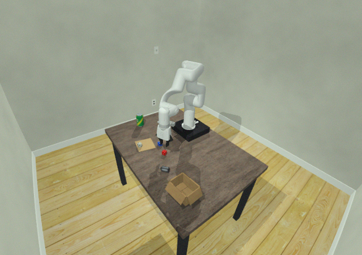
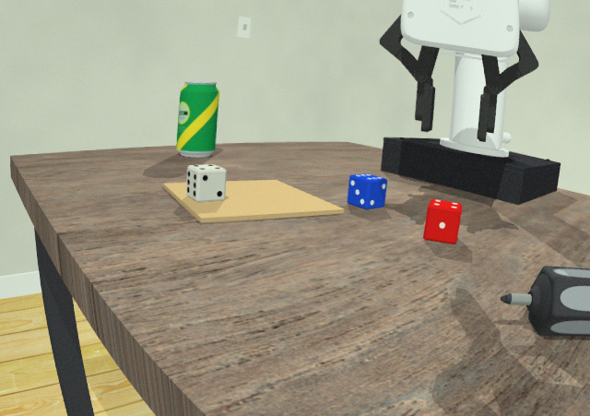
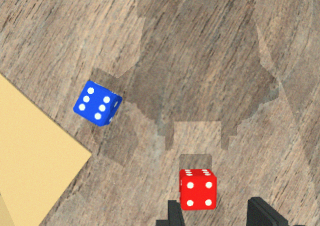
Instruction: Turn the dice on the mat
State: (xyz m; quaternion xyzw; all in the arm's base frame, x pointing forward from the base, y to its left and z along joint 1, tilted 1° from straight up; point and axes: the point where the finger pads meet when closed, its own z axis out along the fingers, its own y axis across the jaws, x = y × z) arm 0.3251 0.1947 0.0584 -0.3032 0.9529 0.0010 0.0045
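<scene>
The red die lies 9 cm below my hand. The rest, counted from my hand: blue die (1 cm behind, 11 cm to the right, 9 cm below); then tan mat (10 cm ahead, 17 cm to the right, 11 cm below); then screwdriver (8 cm ahead, 16 cm to the left, 9 cm below).
</scene>
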